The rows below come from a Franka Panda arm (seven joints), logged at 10 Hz.
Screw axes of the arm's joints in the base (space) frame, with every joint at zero. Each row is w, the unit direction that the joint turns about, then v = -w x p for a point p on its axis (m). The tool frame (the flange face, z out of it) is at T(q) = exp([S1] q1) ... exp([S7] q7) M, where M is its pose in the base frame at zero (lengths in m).
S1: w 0 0 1 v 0 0 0
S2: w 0 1 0 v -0.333 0 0
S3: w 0 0 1 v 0 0 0
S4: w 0 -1 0 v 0.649 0 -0.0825
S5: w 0 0 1 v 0 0 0
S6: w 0 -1 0 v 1.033 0 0
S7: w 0 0 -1 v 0 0.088 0
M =
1 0 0 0.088
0 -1 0 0
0 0 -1 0.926
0 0 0 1
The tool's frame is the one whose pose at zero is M.
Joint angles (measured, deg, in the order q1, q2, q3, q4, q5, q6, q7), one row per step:
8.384, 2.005, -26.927, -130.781, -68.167, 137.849, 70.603
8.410, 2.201, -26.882, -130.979, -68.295, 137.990, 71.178
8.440, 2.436, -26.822, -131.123, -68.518, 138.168, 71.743
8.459, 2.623, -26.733, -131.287, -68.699, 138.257, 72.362
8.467, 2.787, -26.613, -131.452, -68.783, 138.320, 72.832
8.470, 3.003, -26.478, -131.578, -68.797, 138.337, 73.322
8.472, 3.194, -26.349, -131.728, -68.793, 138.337, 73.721
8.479, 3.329, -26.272, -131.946, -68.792, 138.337, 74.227
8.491, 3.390, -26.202, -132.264, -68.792, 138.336, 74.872
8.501, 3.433, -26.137, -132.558, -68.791, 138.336, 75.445
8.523, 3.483, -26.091, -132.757, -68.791, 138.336, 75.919
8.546, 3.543, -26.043, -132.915, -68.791, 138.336, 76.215
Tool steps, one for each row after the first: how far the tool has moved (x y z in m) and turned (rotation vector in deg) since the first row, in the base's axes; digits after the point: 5 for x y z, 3 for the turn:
-0.00050, 0.00119, -0.00304, 0.105, -0.077, -0.137
-0.00064, 0.00254, -0.00597, 0.140, -0.156, -0.158
-0.00097, 0.00389, -0.00871, 0.185, -0.264, -0.287
-0.00132, 0.00538, -0.01128, 0.265, -0.296, -0.380
-0.00151, 0.00681, -0.01402, 0.354, -0.319, -0.556
-0.00190, 0.00817, -0.01674, 0.441, -0.274, -0.703
-0.00279, 0.00923, -0.01950, 0.568, -0.296, -0.970
-0.00424, 0.01041, -0.02237, 0.753, -0.393, -1.338
-0.00559, 0.01149, -0.02491, 0.922, -0.480, -1.664
-0.00647, 0.01238, -0.02680, 1.044, -0.579, -1.926
-0.00713, 0.01322, -0.02846, 1.125, -0.580, -2.063

